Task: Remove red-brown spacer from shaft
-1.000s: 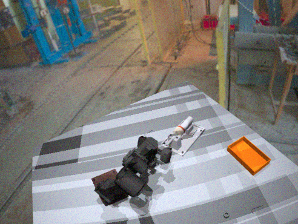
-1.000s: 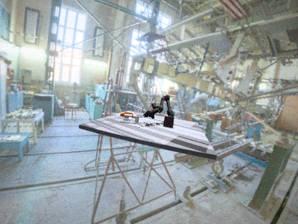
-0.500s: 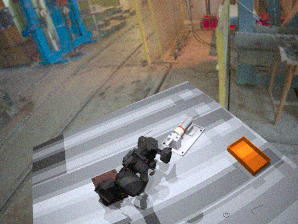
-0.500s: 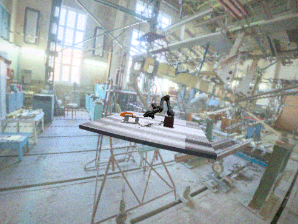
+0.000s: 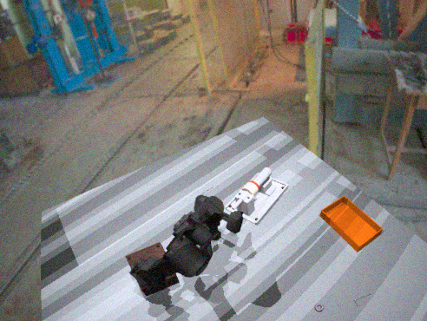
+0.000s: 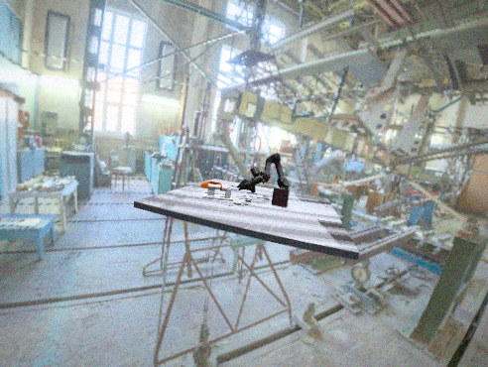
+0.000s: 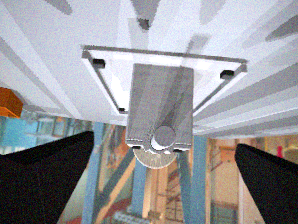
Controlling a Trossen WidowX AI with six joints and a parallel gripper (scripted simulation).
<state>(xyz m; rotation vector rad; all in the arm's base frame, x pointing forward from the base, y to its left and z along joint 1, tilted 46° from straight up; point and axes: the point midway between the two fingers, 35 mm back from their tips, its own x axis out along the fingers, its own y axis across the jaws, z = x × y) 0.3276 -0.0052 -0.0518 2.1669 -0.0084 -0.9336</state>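
Now: gripper tip 120 mm short of the red-brown spacer ring, 40 mm to the right of it and 10 mm above it. From my gripper tip the other things lie so: orange tray: 300 mm to the right, 300 mm ahead, 80 mm below.
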